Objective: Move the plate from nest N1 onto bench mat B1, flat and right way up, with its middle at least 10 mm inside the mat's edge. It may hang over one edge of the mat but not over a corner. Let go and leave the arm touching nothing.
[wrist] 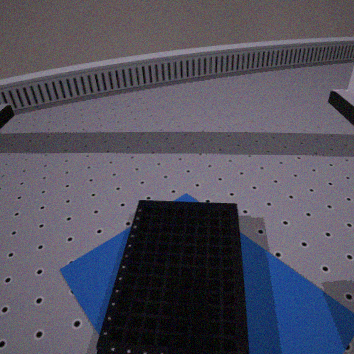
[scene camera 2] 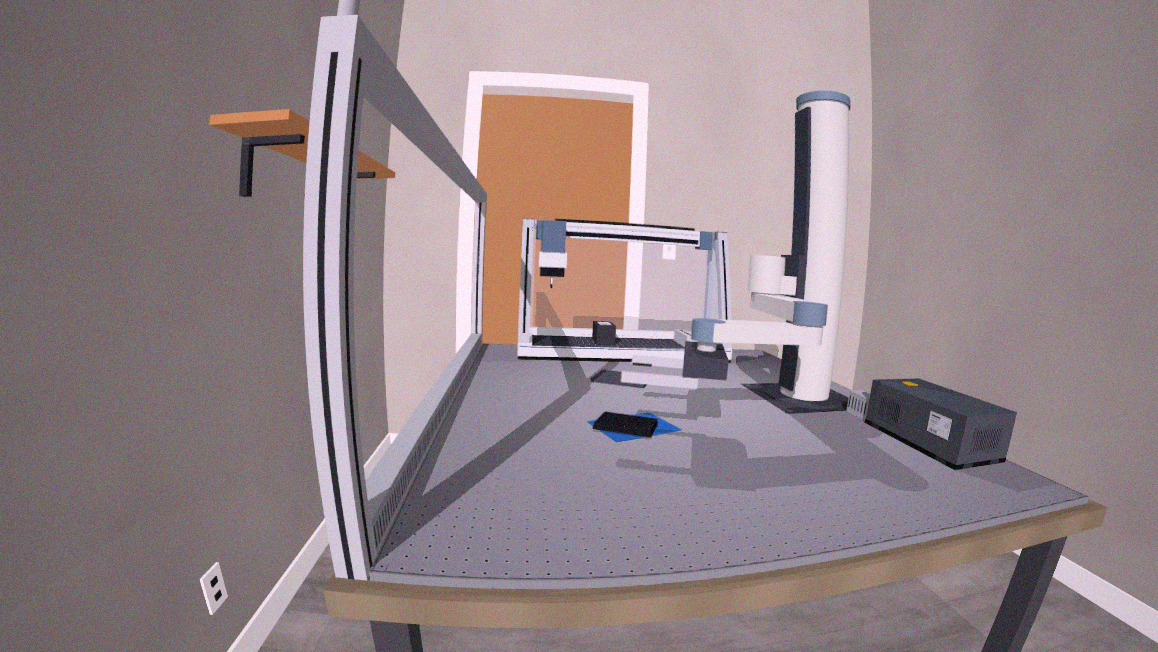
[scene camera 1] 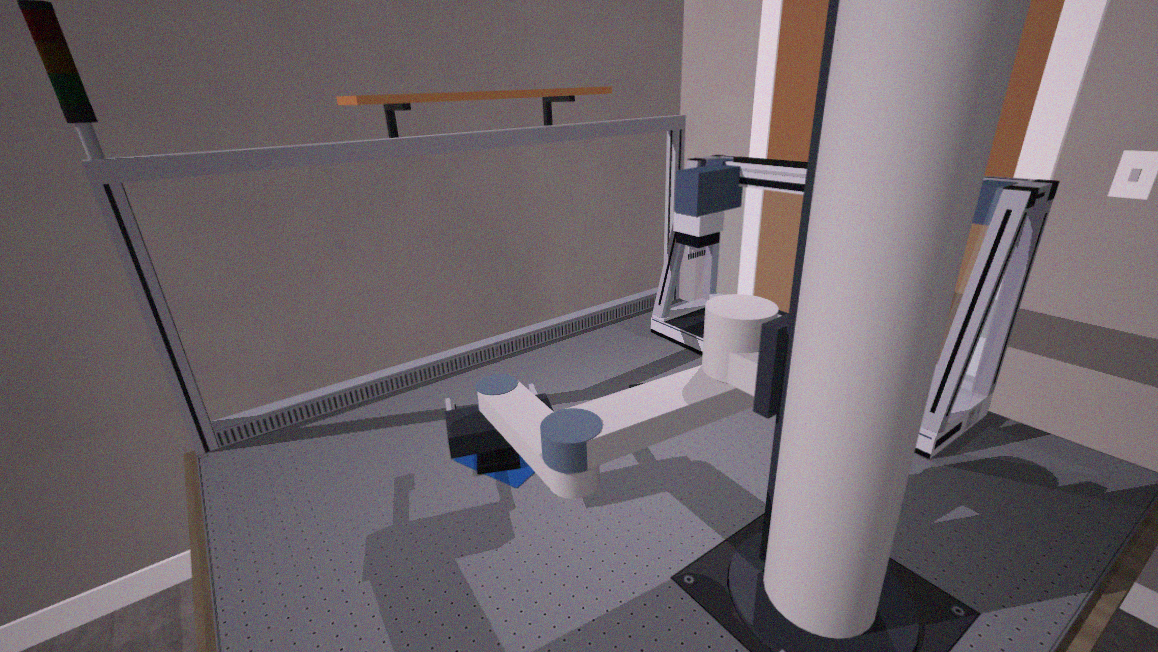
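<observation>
The black plate lies on the blue bench mat B1. It looks flat, with its well grid and white edge marks facing up. It is turned relative to the mat. In the wrist view its far end lies near a mat corner, whose tip shows beyond it, and its far corners appear to reach past the mat's edges. The near end is cut off. My gripper is open and empty, its fingers wide apart, raised above the bench and apart from the plate. Scene camera 1 mostly hides the plate.
A dark flat piece, apparently nest N1, shows partly behind the fingers. A gantry frame stands at the back and a fence post on the left. A dark grey box sits right of the arm column.
</observation>
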